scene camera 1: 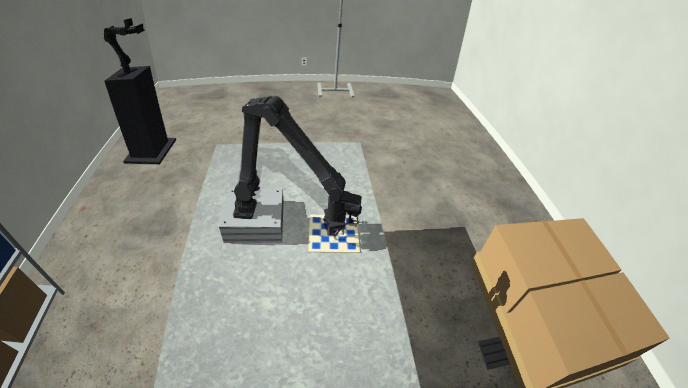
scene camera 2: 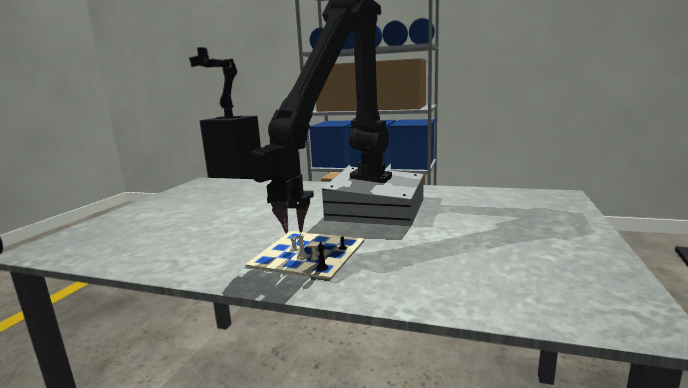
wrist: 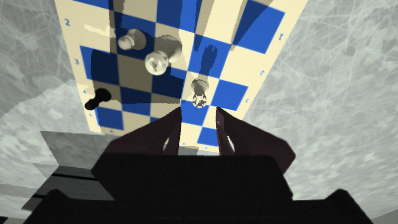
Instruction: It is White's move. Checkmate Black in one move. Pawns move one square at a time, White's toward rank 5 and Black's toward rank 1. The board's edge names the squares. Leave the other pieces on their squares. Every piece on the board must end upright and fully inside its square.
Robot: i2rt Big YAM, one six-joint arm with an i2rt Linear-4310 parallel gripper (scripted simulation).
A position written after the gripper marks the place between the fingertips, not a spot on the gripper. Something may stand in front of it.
Note:
In view: the gripper point(scene camera 2: 293, 232).
The gripper also shows in the wrist view point(wrist: 198, 112).

